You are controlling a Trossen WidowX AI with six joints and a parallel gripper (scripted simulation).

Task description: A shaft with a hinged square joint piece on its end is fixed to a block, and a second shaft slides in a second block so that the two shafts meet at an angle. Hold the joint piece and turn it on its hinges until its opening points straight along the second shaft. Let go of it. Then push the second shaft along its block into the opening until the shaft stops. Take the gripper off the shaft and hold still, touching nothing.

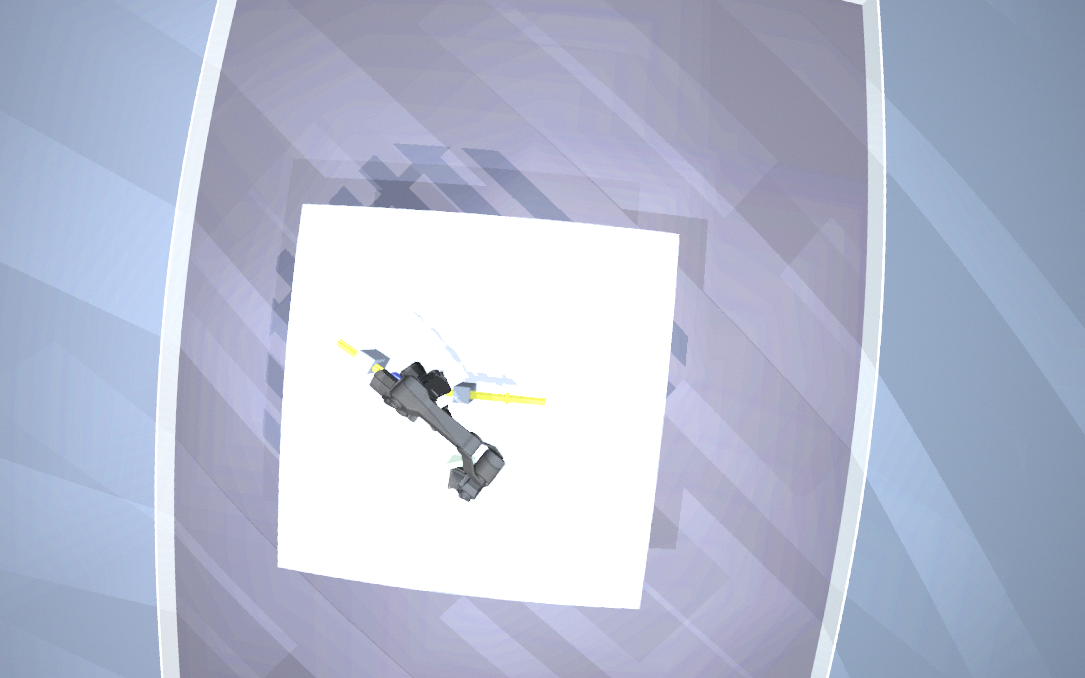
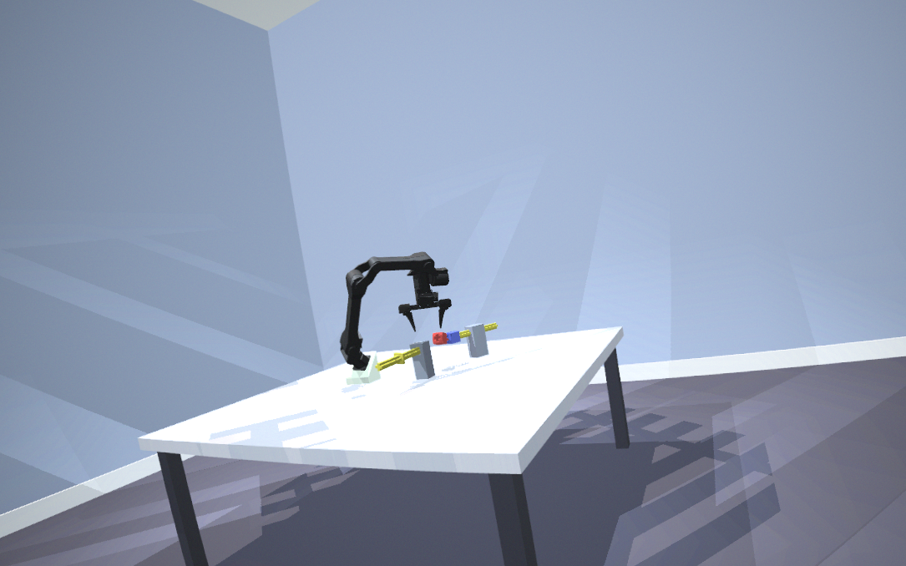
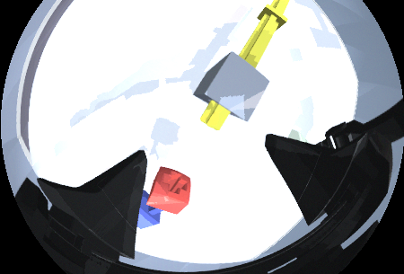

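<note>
My gripper tip is 1 cm past the red square joint piece, 9 cm to the right of it and 5 cm above it.
</note>
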